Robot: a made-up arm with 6 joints.
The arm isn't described. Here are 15 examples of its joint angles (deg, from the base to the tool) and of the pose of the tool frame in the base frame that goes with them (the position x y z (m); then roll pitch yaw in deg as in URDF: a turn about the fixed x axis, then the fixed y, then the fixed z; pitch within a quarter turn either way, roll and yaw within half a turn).
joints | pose
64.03 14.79 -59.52 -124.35 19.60 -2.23 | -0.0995 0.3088 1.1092 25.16 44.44 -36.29
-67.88 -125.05 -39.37 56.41 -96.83 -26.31 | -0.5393 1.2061 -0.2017 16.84 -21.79 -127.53
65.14 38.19 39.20 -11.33 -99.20 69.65 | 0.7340 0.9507 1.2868 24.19 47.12 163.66
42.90 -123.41 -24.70 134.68 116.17 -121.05 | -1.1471 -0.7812 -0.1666 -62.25 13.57 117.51
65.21 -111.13 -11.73 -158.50 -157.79 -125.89 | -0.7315 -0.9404 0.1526 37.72 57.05 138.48
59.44 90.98 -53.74 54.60 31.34 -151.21 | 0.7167 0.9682 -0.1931 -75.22 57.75 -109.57
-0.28 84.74 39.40 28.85 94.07 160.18 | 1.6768 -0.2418 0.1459 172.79 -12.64 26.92
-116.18 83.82 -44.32 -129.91 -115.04 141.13 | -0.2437 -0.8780 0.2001 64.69 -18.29 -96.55
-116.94 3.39 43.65 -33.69 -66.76 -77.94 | -0.3704 -0.2534 1.6694 88.79 14.72 -116.52
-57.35 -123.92 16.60 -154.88 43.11 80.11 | -0.4246 1.2495 -0.2619 -166.15 -39.29 -174.30
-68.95 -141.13 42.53 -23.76 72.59 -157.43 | -0.6064 1.0126 -0.7308 23.25 32.98 155.53
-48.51 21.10 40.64 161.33 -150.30 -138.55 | 0.8035 -0.4456 1.6149 117.23 -0.85 110.49
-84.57 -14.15 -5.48 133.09 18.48 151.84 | 0.2321 0.0485 1.7474 70.45 -12.80 -97.46
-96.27 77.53 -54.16 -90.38 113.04 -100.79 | -0.0305 -0.8597 0.3505 62.76 -39.63 164.34
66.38 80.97 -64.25 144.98 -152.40 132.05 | 0.1306 1.0840 0.0608 13.58 -42.28 49.62
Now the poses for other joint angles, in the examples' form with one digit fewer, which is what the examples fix.
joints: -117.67 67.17 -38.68 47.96 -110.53 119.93
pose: -0.741 -1.210 0.272 58.7 -55.7 90.1
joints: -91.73 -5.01 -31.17 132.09 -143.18 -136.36
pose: 0.256 -0.357 1.487 96.8 -59.2 80.4
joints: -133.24 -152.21 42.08 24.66 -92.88 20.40
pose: 0.456 0.750 -1.260 142.5 -54.1 54.1
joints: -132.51 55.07 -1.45 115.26 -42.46 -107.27
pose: -0.844 -1.224 0.825 -36.8 7.8 -150.1
